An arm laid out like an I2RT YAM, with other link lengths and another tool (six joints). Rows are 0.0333 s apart.
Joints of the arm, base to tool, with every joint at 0 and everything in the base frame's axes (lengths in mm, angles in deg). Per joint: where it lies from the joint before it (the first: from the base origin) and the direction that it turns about. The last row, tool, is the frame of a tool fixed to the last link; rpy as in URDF.
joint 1: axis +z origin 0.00 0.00 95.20
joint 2: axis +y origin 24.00 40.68 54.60
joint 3: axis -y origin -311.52 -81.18 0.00
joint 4: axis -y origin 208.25 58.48 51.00
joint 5: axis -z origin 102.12 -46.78 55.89
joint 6: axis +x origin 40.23 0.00 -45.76
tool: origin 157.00 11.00 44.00 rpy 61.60 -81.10 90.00
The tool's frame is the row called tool.
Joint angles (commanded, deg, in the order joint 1, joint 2, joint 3, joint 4, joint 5, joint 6), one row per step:
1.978, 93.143, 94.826, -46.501, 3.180, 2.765
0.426, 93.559, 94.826, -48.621, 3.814, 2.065
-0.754, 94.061, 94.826, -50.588, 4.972, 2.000
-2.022, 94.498, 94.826, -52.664, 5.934, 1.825
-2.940, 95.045, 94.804, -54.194, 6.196, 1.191
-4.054, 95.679, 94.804, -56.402, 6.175, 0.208
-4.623, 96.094, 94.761, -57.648, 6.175, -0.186
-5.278, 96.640, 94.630, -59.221, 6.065, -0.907
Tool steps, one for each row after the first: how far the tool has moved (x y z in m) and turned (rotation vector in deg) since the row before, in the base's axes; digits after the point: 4 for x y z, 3 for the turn. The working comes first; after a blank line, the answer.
Tool pose at each row, in the base's axes (x y z in m, rotation vector in deg; the steps are taken from these numbers as rounded here):
0.4995, -0.0137, 0.3456, 136.814, -6.337, 59.546
0.4937, -0.0289, 0.3329, 136.714, -6.635, 55.610
0.4879, -0.0429, 0.3207, 136.460, -7.481, 51.618
0.4807, -0.0566, 0.3089, 136.293, -8.146, 47.646
0.4755, -0.0645, 0.2984, 136.505, -7.709, 44.697
0.4673, -0.0725, 0.2850, 137.134, -6.685, 40.946
0.4624, -0.0765, 0.2770, 137.579, -6.206, 38.711
0.4559, -0.0803, 0.2663, 138.235, -5.179, 35.883

-0.0058, -0.0152, -0.0127, -0.995, 2.559, -1.488
-0.0058, -0.0140, -0.0122, -0.905, 2.476, -1.897
-0.0072, -0.0137, -0.0118, -0.796, 2.549, -1.736
-0.0052, -0.0079, -0.0105, -0.492, 2.190, -0.568
-0.0082, -0.0080, -0.0134, -0.350, 2.975, -0.294
-0.0049, -0.0040, -0.0080, -0.075, 1.757, -0.236
-0.0065, -0.0038, -0.0107, -0.060, 2.341, 0.022

